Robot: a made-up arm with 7 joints.
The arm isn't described. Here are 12 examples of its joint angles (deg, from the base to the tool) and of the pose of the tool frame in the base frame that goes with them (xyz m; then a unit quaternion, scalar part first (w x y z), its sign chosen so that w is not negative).
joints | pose
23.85 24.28 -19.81 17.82 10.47 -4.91 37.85 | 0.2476 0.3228 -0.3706 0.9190 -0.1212 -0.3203 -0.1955
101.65 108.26 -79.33 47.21 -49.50 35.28 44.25 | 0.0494 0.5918 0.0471 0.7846 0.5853 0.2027 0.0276
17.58 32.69 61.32 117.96 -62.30 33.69 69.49 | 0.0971 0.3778 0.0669 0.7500 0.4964 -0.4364 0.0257
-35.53 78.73 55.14 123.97 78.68 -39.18 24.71 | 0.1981 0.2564 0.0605 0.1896 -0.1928 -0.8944 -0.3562
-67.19 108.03 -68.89 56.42 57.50 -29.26 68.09 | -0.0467 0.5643 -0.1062 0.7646 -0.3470 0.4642 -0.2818
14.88 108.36 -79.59 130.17 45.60 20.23 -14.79 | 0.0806 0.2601 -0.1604 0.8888 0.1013 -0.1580 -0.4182
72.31 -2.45 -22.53 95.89 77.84 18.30 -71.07 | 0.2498 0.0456 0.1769 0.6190 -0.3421 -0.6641 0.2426
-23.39 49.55 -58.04 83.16 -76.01 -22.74 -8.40 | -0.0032 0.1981 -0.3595 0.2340 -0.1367 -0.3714 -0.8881
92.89 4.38 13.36 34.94 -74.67 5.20 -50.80 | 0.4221 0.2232 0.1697 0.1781 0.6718 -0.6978 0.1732
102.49 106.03 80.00 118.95 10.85 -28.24 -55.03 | -0.2474 0.1756 -0.0134 0.9525 -0.2616 0.0898 -0.1270
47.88 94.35 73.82 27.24 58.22 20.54 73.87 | -0.0892 0.5973 0.1264 0.0460 -0.0166 -0.9954 -0.0818
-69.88 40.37 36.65 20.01 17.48 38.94 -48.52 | -0.2752 0.4982 -0.1786 0.4951 0.6774 0.5425 0.0411
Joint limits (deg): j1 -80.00..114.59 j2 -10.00..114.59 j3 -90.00..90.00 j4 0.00..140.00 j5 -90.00..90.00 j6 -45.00..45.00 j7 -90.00..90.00
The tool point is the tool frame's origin. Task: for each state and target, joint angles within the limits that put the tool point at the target. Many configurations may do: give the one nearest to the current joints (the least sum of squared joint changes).
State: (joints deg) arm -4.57 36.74 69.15 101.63 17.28 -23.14 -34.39
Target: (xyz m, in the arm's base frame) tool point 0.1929 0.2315 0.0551
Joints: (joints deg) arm -21.10 78.52 39.85 128.36 17.28 -23.14 -34.39
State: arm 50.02 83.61 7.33 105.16 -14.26 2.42 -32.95
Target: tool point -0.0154 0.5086 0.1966
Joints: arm 67.63 76.71 43.67 66.13 -14.26 2.42 -32.95
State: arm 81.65 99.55 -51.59 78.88 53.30 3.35 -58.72
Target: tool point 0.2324 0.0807 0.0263
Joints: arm 75.91 50.06 -69.15 119.85 53.30 3.35 -58.72
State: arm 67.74 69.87 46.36 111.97 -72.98 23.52 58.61
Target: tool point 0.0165 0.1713 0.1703
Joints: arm 53.69 87.58 30.95 139.88 -72.98 23.52 58.61
